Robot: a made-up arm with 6 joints. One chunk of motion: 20 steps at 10 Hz.
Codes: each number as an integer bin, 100 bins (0 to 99) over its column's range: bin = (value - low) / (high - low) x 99, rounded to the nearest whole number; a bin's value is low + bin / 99 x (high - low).
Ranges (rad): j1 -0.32..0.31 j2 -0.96..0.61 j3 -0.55..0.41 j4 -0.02..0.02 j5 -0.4..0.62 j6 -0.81..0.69
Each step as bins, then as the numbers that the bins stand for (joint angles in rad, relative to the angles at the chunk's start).
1 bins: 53 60 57 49 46 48
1 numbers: 0.0173 -0.0085 0.0027 -0.0002 0.0739 -0.0827
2 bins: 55 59 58 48 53 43
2 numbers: 0.0300 -0.0243 0.0124 -0.0006 0.1461 -0.1585
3 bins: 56 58 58 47 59 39
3 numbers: 0.0364 -0.0402 0.0124 -0.0010 0.2079 -0.2191
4 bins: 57 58 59 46 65 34
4 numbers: 0.0427 -0.0402 0.0221 -0.0014 0.2697 -0.2948
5 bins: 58 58 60 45 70 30
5 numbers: 0.0491 -0.0402 0.0318 -0.0018 0.3212 -0.3555
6 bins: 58 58 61 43 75 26
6 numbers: 0.0491 -0.0402 0.0415 -0.0026 0.3727 -0.4161
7 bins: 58 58 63 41 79 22
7 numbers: 0.0491 -0.0402 0.0609 -0.0034 0.4139 -0.4767
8 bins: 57 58 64 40 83 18
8 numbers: 0.0427 -0.0402 0.0706 -0.0038 0.4552 -0.5373
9 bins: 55 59 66 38 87 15
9 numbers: 0.0300 -0.0243 0.0900 -0.0046 0.4964 -0.5827
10 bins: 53 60 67 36 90 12
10 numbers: 0.0173 -0.0085 0.0997 -0.0055 0.5273 -0.6282
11 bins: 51 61 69 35 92 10
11 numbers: 0.0045 0.0074 0.1191 -0.0059 0.5479 -0.6585
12 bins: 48 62 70 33 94 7
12 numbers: -0.0145 0.0232 0.1288 -0.0067 0.5685 -0.7039
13 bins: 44 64 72 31 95 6
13 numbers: -0.0400 0.0549 0.1482 -0.0075 0.5788 -0.7191
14 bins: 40 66 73 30 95 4
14 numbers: -0.0655 0.0867 0.1579 -0.0079 0.5788 -0.7494
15 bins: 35 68 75 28 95 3
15 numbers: -0.0973 0.1184 0.1773 -0.0087 0.5788 -0.7645
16 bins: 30 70 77 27 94 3
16 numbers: -0.1291 0.1501 0.1967 -0.0091 0.5685 -0.7645
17 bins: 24 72 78 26 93 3
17 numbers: -0.1673 0.1818 0.2064 -0.0095 0.5582 -0.7645
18 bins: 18 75 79 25 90 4
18 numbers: -0.2055 0.2294 0.2161 -0.0099 0.5273 -0.7494
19 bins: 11 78 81 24 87 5
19 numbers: -0.2500 0.2770 0.2355 -0.0103 0.4964 -0.7342
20 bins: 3 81 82 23 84 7
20 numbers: -0.3009 0.3245 0.2452 -0.0107 0.4655 -0.7039
